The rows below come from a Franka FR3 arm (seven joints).
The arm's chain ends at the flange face. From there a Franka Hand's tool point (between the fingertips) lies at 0.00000 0.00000 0.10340 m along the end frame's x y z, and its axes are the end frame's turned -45 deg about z.
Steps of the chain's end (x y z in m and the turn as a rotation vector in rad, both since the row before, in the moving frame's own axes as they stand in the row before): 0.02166 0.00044 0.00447 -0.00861 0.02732 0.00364; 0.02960 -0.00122 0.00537 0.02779 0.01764 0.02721; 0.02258 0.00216 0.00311 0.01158 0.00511 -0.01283; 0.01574 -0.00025 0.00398 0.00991 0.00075 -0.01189; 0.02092 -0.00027 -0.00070 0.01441 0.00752 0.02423; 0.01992 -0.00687 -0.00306 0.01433 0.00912 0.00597
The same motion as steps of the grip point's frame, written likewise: 0.01637 0.01826 0.00443 -0.02541 0.01323 0.00364; 0.02512 0.01937 0.00531 0.00718 0.03212 0.02721; 0.01566 0.01701 0.00310 0.00457 0.01180 -0.01283; 0.01208 0.01028 0.00397 0.00648 0.00754 -0.01189; 0.01659 0.01412 -0.00071 0.00487 0.01551 0.02423; 0.02066 0.00885 -0.00307 0.00368 0.01658 0.00597
